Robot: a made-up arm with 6 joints.
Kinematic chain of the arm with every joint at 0, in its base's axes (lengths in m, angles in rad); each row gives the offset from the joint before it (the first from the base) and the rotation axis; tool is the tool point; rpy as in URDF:
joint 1: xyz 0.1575 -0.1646 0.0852 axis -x
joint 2: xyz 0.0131 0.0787 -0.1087 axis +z
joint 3: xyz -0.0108 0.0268 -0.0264 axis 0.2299 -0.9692 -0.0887
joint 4: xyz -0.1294 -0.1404 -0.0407 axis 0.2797 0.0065 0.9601
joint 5: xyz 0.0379 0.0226 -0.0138 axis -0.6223 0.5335 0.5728
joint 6: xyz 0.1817 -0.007 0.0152 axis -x
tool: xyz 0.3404 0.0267 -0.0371 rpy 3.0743 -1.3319 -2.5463
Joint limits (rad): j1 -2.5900..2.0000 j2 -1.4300..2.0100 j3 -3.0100..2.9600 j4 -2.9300..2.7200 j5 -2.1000..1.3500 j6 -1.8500..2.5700
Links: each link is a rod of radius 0.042 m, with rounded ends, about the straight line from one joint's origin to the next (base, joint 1, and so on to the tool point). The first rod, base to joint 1, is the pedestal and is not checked.
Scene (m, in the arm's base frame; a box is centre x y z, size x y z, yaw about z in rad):
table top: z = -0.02
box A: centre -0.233 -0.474 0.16 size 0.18 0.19 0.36 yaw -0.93
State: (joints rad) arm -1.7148 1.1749 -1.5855 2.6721 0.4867 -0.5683
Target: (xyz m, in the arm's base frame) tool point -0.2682 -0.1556 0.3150
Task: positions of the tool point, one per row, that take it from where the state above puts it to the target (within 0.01 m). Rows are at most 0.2 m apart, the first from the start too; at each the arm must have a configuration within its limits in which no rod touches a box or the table.
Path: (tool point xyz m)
1: 0.0404 -0.6818 0.3389
2: -0.0200 -0.6050 0.4607
3: -0.0789 -0.5098 0.5383
4: -0.0874 -0.4876 0.5172
5: -0.1005 -0.4570 0.5004
6: -0.1163 -0.4179 0.4874
7: -0.1324 -0.3706 0.4775
8: -0.1463 -0.3159 0.4695
9: -0.1920 -0.2624 0.4365
10: -0.2348 -0.2085 0.3846
11: -0.2682 -0.1556 0.3150

